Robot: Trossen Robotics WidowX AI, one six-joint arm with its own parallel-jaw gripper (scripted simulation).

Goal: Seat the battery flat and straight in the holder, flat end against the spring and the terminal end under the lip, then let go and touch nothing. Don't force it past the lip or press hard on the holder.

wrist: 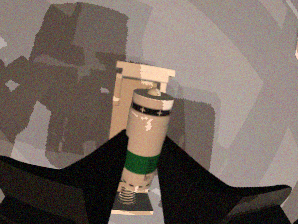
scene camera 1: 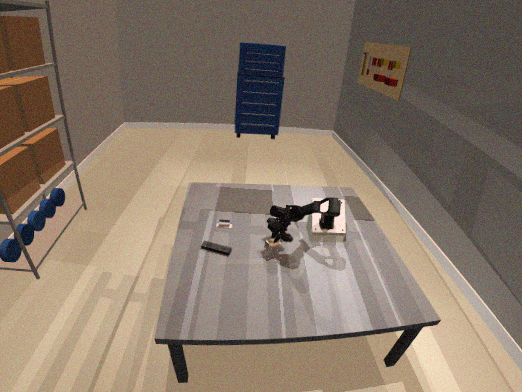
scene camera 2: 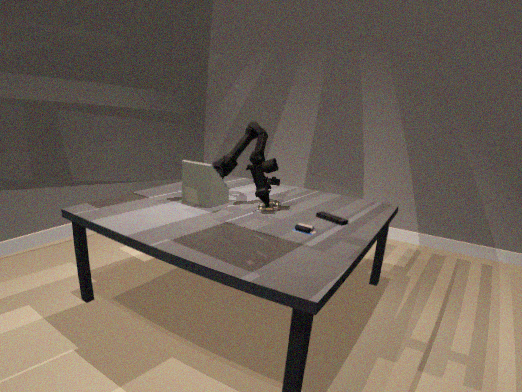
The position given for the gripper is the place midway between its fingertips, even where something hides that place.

Note:
In view: the gripper (wrist: 143, 138) and a battery (wrist: 149, 115).

